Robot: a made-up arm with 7 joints.
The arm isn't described. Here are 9 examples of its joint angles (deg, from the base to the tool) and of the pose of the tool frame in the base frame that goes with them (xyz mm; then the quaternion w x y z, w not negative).
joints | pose
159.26 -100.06 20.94 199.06 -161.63 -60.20 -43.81 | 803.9 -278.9 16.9 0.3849 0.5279 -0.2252 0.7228
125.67 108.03 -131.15 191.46 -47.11 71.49 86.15 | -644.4 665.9 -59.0 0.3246 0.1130 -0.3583 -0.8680
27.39 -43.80 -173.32 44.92 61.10 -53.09 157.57 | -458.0 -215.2 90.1 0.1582 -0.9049 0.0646 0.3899
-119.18 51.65 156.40 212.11 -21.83 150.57 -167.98 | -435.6 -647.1 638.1 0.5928 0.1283 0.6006 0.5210
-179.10 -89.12 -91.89 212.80 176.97 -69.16 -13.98 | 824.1 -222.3 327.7 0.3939 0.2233 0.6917 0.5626
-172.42 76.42 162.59 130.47 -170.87 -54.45 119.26 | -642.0 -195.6 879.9 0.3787 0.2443 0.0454 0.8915
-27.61 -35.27 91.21 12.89 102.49 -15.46 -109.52 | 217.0 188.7 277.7 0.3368 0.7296 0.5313 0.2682
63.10 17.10 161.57 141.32 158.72 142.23 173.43 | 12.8 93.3 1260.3 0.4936 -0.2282 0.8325 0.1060
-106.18 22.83 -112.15 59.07 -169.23 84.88 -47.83 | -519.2 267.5 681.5 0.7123 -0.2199 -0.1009 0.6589
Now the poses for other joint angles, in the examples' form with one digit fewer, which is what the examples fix.
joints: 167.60 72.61 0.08 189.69 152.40 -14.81 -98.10
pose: -875 227 697 0.745 -0.381 -0.486 0.253
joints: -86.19 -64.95 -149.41 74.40 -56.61 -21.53 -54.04
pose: -411 582 45 0.374 0.265 -0.861 -0.220
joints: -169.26 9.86 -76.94 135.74 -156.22 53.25 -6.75
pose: -296 305 1239 0.475 0.077 0.043 0.876
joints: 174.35 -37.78 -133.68 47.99 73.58 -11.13 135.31
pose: 469 311 171 0.093 0.018 0.973 0.212
